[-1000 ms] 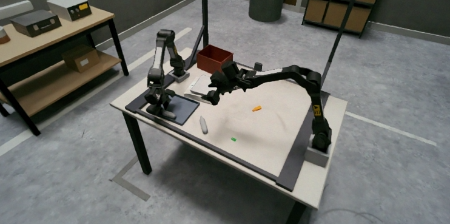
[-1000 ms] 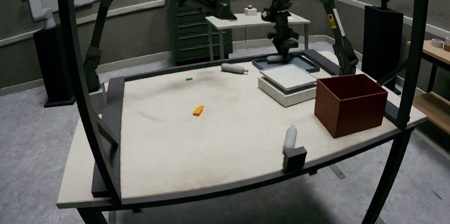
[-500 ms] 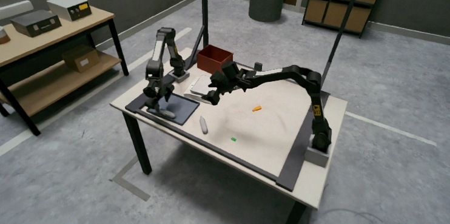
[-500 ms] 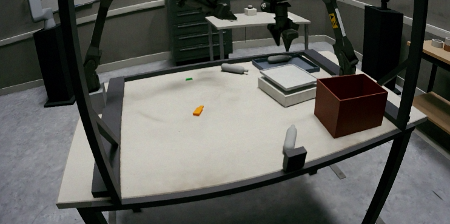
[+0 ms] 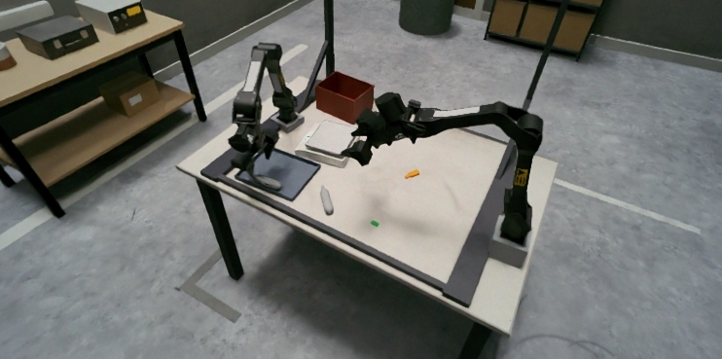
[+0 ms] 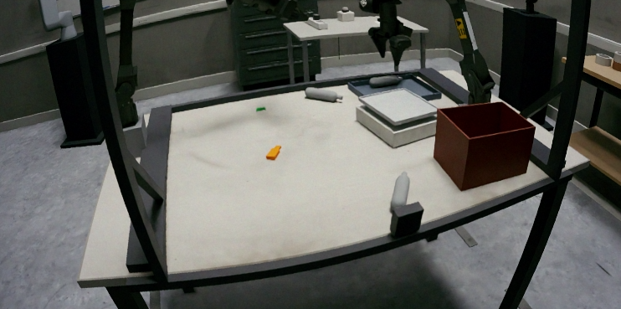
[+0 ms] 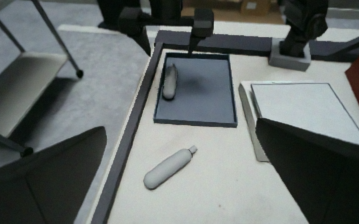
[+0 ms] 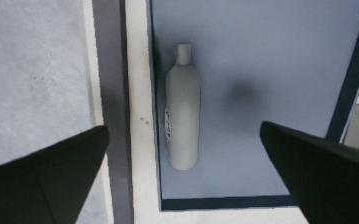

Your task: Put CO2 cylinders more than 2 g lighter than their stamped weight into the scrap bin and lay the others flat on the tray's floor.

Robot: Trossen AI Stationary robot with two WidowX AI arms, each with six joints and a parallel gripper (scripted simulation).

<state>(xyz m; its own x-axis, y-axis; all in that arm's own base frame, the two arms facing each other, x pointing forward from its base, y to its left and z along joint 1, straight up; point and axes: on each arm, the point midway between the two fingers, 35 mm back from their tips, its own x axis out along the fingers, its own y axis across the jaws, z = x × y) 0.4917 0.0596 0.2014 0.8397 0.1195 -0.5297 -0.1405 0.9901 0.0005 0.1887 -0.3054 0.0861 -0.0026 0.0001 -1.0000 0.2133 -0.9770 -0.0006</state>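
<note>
The blue-grey tray lies 110 mm below my right hand and 70 mm behind it. Also, from my right hand: small green piece (410 mm to the left, 120 mm behind, 110 mm below); then red scrap bin (540 mm behind, 80 mm to the right, 80 mm below); then small orange piece (380 mm behind, 370 mm to the left, 110 mm below).
</note>
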